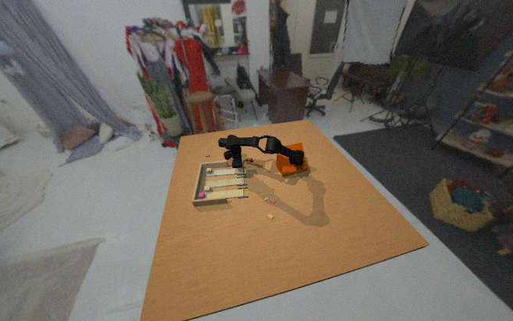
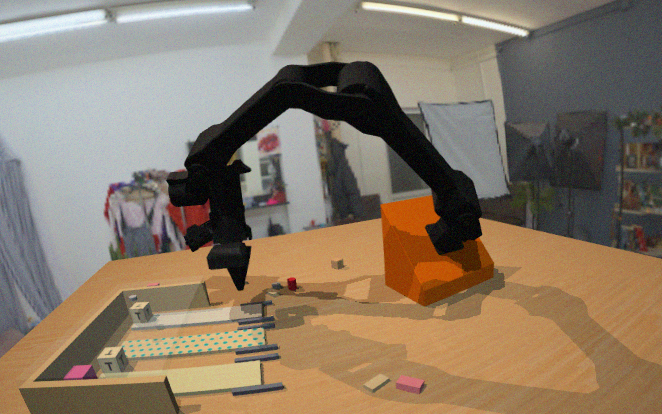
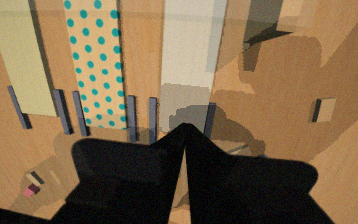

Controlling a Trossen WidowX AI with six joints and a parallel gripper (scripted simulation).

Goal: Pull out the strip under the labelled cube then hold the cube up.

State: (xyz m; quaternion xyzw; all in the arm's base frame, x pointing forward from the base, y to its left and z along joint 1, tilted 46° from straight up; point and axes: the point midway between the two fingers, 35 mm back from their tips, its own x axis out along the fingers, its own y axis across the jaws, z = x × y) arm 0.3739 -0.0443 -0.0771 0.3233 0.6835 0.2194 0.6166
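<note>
My gripper tip is 11 cm past the red cylinder, 7 cm to the left of it and 4 cm above it. Also, from my gripper tip: grey cylinder (10 cm to the right, 8 cm behind, 4 cm below).
</note>
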